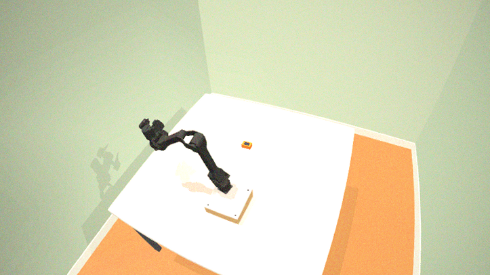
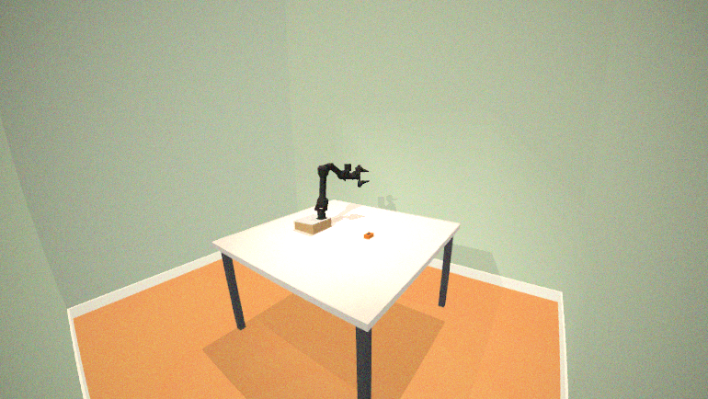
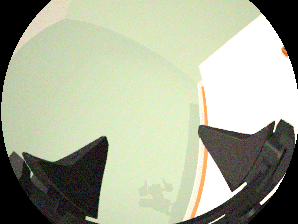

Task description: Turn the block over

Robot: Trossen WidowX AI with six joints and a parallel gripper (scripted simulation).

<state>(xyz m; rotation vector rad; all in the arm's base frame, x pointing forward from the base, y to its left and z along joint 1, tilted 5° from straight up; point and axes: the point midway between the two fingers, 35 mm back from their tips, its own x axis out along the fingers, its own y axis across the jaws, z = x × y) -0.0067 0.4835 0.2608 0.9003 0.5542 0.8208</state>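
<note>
My gripper tip is now 39 cm to the left of the orange block, 38 cm short of it and 31 cm above it.
</note>
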